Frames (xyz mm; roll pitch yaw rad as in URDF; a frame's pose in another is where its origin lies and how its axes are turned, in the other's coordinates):
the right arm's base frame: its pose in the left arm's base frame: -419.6 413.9 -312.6 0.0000 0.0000 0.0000
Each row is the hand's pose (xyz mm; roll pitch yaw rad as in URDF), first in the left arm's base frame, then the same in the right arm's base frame.
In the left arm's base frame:
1: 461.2 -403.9 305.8 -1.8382 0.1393 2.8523
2: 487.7 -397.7 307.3 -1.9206 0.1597 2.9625
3: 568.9 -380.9 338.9 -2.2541 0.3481 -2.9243
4: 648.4 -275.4 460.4 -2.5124 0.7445 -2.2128
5: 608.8 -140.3 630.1 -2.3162 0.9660 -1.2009
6: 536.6 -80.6 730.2 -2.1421 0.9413 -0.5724
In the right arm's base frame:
1: 880.8 -817.8 618.4 -1.8382 0.1393 2.8523
2: 907.3 -811.6 619.9 -1.9206 0.1597 2.9625
3: 988.5 -794.8 651.5 -2.2541 0.3481 -2.9243
4: 1068.0 -689.3 773.0 -2.5124 0.7445 -2.2128
5: 1028.4 -554.2 942.7 -2.3162 0.9660 -1.2009
6: 956.2 -494.5 1042.8 -2.1421 0.9413 -0.5724

